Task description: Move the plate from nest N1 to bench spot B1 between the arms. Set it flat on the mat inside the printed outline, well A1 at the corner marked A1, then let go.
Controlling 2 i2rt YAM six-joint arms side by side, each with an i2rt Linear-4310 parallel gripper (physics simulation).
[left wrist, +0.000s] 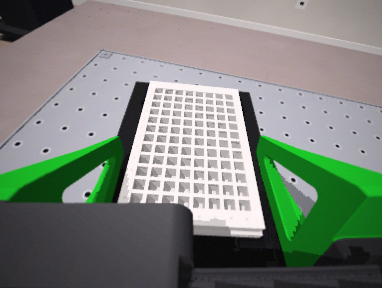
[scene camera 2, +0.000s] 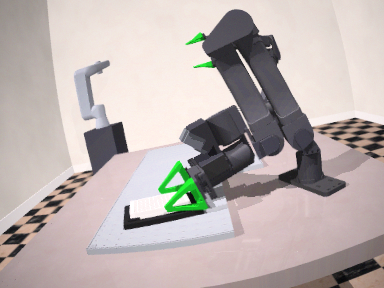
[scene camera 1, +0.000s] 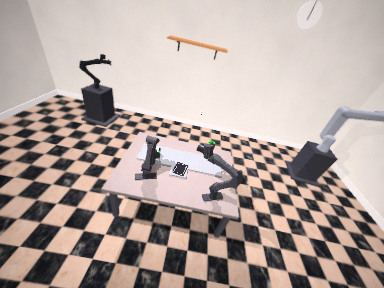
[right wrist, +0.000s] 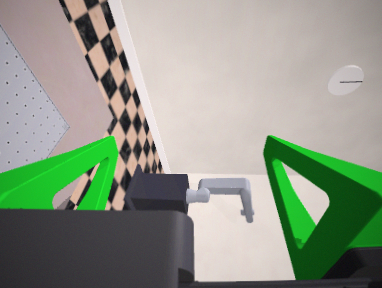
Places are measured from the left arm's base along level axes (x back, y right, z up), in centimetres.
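Pixels of known places: left gripper, fingertip midpoint: (left wrist: pixel 190 143) (scene camera 2: pixel 162 199); right gripper, fingertip midpoint: (scene camera 2: pixel 189 55) (right wrist: pixel 190 144); left arm's base at its link origin: (scene camera 2: pixel 310 182) (scene camera 1: pixel 145 176); right arm's base at its link origin: (scene camera 1: pixel 212 196).
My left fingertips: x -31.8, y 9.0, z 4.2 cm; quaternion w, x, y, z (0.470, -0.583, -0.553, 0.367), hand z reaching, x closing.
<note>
For each thing: its top centre in the pictures, then the offset to it from my left fingertips. Level surfaces: height alone.
- white many-welled plate at its top centre: (left wrist: pixel 193 136) (scene camera 2: pixel 158 201) dy +0.4, dx -0.9, dz -0.3 cm
- black nest at its top centre: (left wrist: pixel 192 143) (scene camera 2: pixel 159 205) dy +0.4, dx -0.8, dz -1.1 cm
- small mat at its surface level: dz -2.7 cm
- light grey perforated board at its surface level: dz -2.9 cm
- table at its surface level: dz -4.2 cm
The white many-welled plate (scene camera 2: pixel 142 206) (left wrist: pixel 190 135) lies in the black nest (scene camera 2: pixel 165 221) (left wrist: pixel 131 112) on the perforated board. My left gripper (scene camera 2: pixel 163 199) (left wrist: pixel 190 143) is open. Its fingers stand one on each side of the plate, close to its long sides, with nothing gripped. My right gripper (scene camera 2: pixel 191 55) (right wrist: pixel 190 144) is open and empty, high above the table. In scene camera 1 a small mat (scene camera 1: pixel 180 169) with a black middle and white border lies between the arms. The plate's corner marks are too small to read.
The light grey perforated board (scene camera 1: pixel 200 162) (scene camera 2: pixel 115 240) (left wrist: pixel 107 75) (right wrist: pixel 15 95) runs along the table (scene camera 1: pixel 122 175). Other arms stand on dark pedestals (scene camera 1: pixel 98 103) (scene camera 1: pixel 312 161) away from the table. An orange shelf (scene camera 1: pixel 197 44) hangs on the wall.
</note>
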